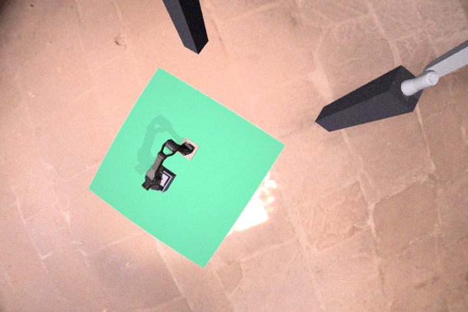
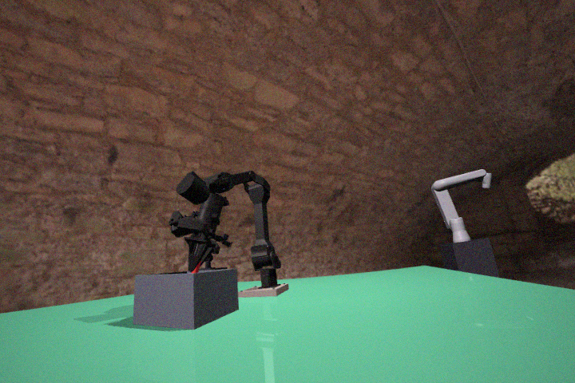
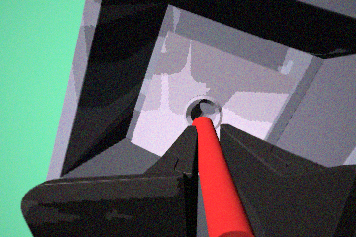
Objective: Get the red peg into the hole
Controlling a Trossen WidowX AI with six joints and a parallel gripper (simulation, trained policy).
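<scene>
My gripper tip is now 10 mm to the right of the red peg, 10 mm below it and 10 mm past it. The rest, counted from my gripper tip: grey box (70 mm below, 10 mm ahead); then plate (50 mm below, 10 mm ahead).
</scene>
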